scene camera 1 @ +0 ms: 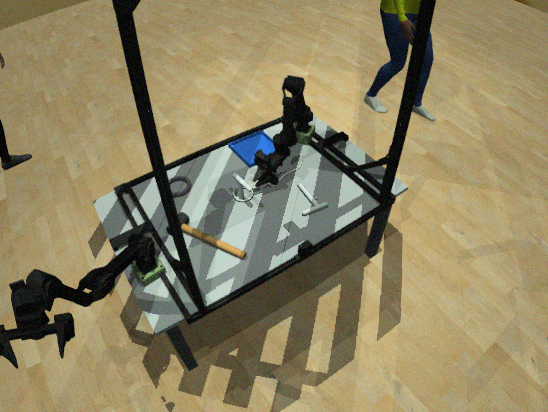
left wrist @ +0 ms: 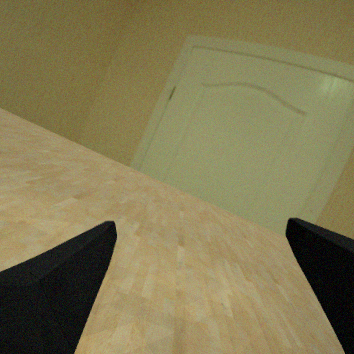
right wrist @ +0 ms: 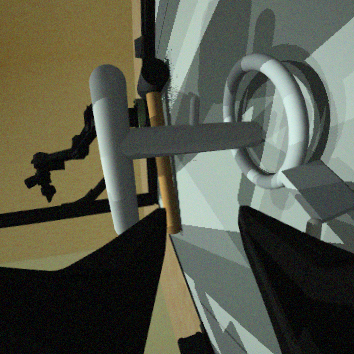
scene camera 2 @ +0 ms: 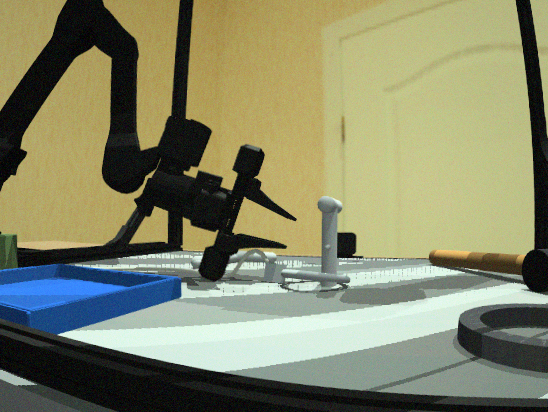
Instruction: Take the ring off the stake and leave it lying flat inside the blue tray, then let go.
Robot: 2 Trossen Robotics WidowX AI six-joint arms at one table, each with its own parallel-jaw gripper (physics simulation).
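Pixels of known places: left gripper, fingertip midpoint: [scene camera 1: 40,362] [left wrist: 201,228] [right wrist: 46,197]; right gripper, fingertip midpoint: [scene camera 1: 254,183] [right wrist: 201,214] [scene camera 2: 291,233]; left arm's base at its link origin: [scene camera 1: 146,265] [right wrist: 136,116]; right arm's base at its link origin: [scene camera 1: 302,128].
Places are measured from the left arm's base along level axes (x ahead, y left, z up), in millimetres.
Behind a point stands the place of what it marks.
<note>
A pale grey ring [scene camera 1: 243,201] @[x 482, y 42, z -32 mm] [scene camera 2: 300,276] @[x 520, y 118, z -20 mm] [right wrist: 297,115] @[x 547, y 91, z -18 mm] lies low around the upright stake [scene camera 1: 242,182] @[x 486, y 44, z 71 mm] [scene camera 2: 329,245] @[x 490, y 87, z 14 mm] [right wrist: 195,139] @[x 502, y 68, z 14 mm], nearly flat near its foot. The stake has a crossbar on top. A flat grey tab [right wrist: 320,190] @[x 567, y 61, z -23 mm] shows at the ring's edge in the right wrist view. My right gripper [scene camera 1: 267,184] [scene camera 2: 291,233] @[x 545, y 43, z 26 mm] [right wrist: 201,214] @[x 545, y 43, z 26 mm] is partly open and empty, beside the stake on the tray's side, above the ring's level. The blue tray [scene camera 1: 250,147] @[x 729, y 304, z -33 mm] [scene camera 2: 120,305] @[x 647, y 290, z -29 mm] stands behind it near the table's far edge. My left gripper [scene camera 1: 39,362] @[x -362, y -426, z 464 mm] [left wrist: 201,228] @[x -362, y -426, z 464 mm] is wide open and empty, off the table.
A dark ring [scene camera 1: 189,186] @[x 358, y 266, z -26 mm] [scene camera 2: 470,332] @[x 378, y 323, z -25 mm] lies at the left, near a mallet with an orange handle [scene camera 1: 212,240] @[x 257, y -59, z -7 mm] [scene camera 2: 475,260] @[x 271, y -43, z -17 mm] [right wrist: 170,200] @[x 299, y -113, z -22 mm]. A white T-shaped piece [scene camera 1: 315,208] @[x 668, y -188, z -21 mm] [scene camera 2: 250,258] @[x 665, y -172, z -32 mm] lies right of the stake. Black frame posts [scene camera 1: 150,125] @[x 63, y -268, z 709 mm] rise from the table.
</note>
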